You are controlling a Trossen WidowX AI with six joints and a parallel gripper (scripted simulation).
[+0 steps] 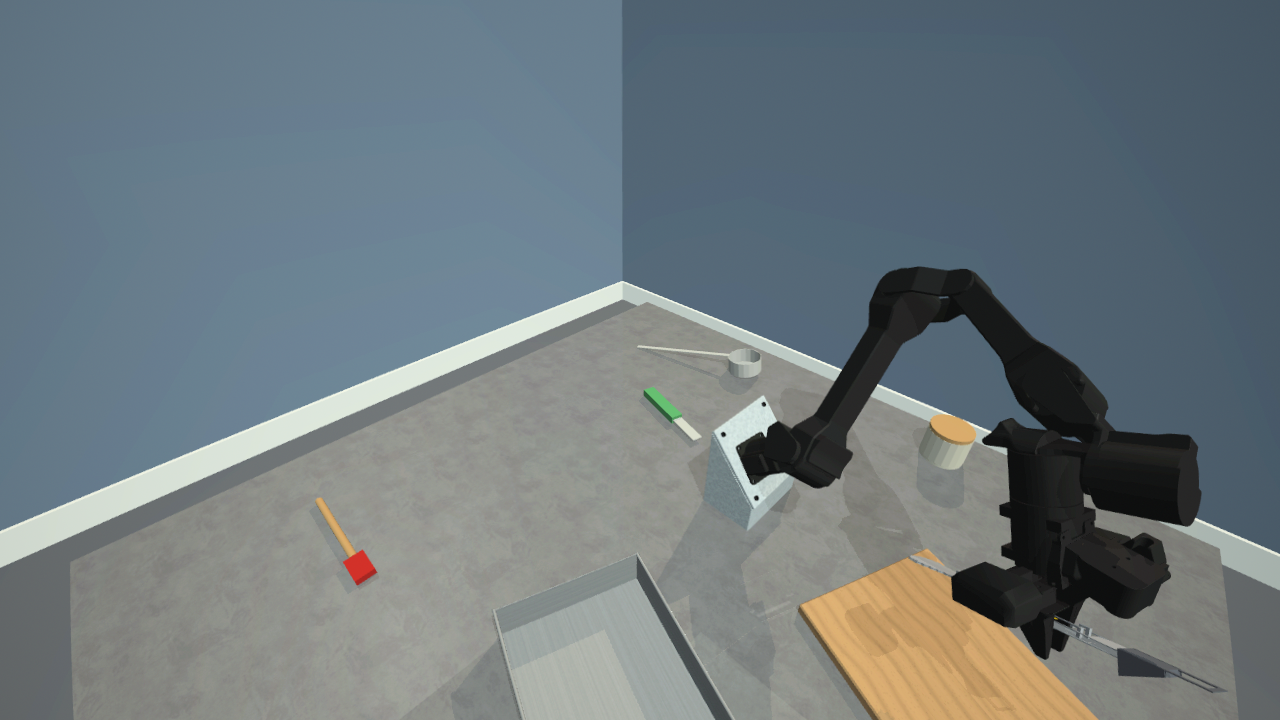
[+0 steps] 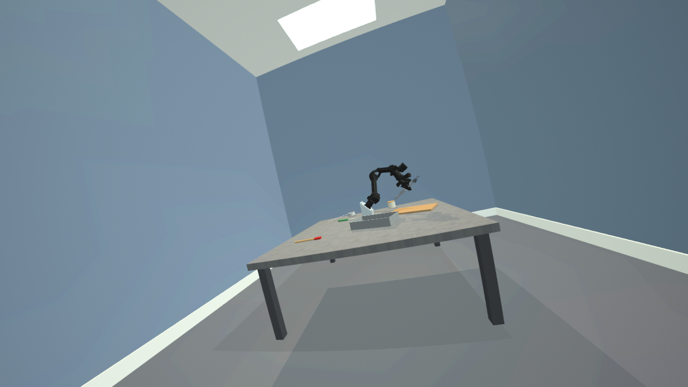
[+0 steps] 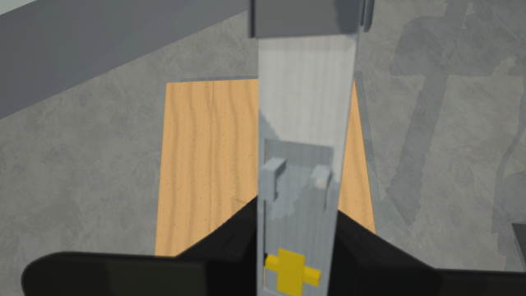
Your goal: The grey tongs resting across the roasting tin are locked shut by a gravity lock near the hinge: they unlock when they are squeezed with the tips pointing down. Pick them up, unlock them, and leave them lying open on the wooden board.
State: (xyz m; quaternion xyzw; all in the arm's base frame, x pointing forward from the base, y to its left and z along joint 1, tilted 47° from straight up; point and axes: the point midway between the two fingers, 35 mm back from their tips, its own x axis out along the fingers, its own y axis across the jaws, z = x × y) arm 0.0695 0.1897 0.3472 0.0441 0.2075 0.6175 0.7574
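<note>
My gripper tip is 10 mm past the yellow lock piece, 20 mm to the left of it and 30 mm below it. Round my gripper tip: wooden lid 450 mm behind, 220 mm to the right, 140 mm below; then roasting tin 300 mm ahead, 290 mm to the right, 140 mm below; then wooden board 20 mm behind, 20 mm to the right, 160 mm below.
</note>
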